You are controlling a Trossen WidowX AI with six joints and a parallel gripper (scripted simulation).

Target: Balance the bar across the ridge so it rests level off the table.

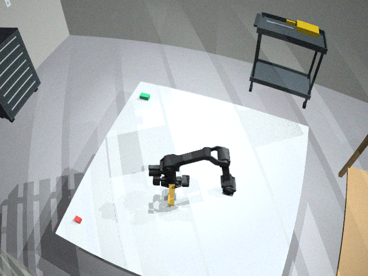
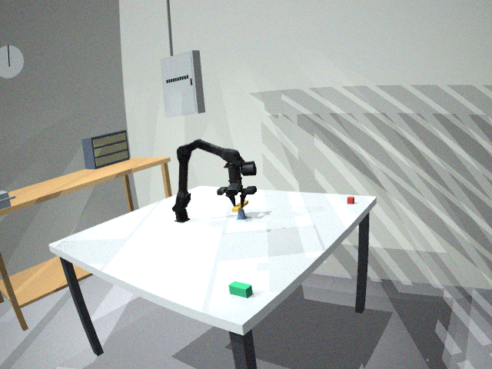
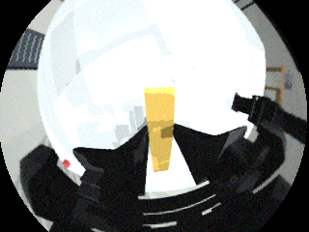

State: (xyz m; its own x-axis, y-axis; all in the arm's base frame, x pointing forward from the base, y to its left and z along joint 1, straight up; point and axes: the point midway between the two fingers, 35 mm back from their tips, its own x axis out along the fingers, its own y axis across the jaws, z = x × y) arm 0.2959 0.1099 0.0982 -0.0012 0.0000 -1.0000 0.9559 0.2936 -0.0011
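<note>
My gripper tip is now 3 cm to the right of the yellow bar and 1 cm past it. Also, from my gripper tip: green block (61 cm to the right, 44 cm ahead, 5 cm below); then red block (44 cm ahead, 39 cm to the left, 5 cm below).
</note>
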